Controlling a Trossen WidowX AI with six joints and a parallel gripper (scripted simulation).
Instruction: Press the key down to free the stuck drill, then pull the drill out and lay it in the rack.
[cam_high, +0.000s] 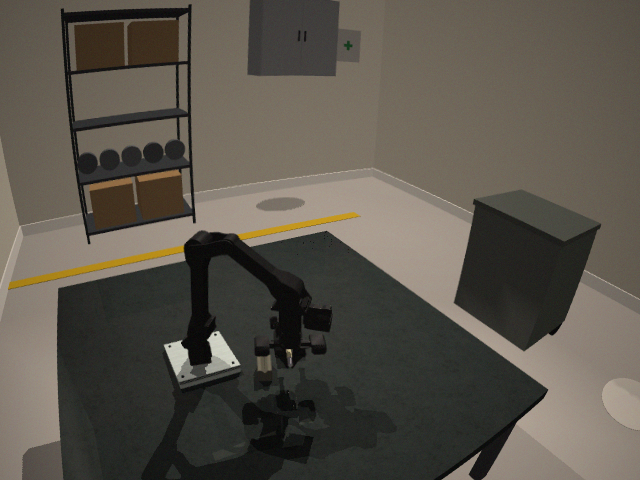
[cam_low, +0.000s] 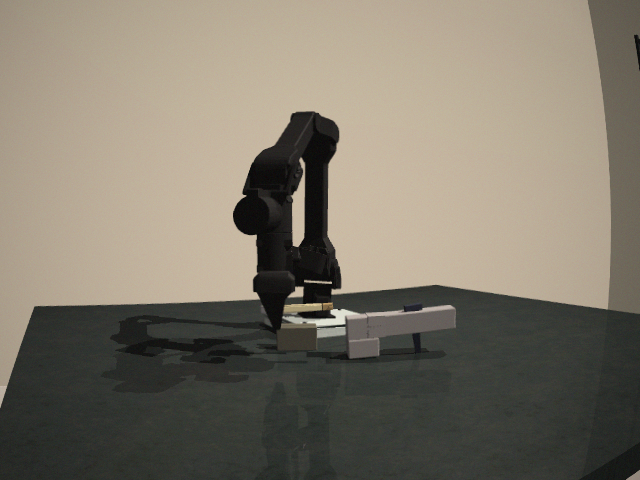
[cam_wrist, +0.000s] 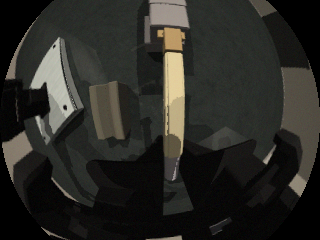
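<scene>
Now: the drill 4 cm to the left of my gripper tip, 3 cm above it and 1 cm ahead of it. Also, from my gripper tip: rack (6 cm behind, 5 cm to the left, 3 cm below); then housing (19 cm to the left, 5 cm ahead); then dark blue key (22 cm to the left, 6 cm ahead).
</scene>
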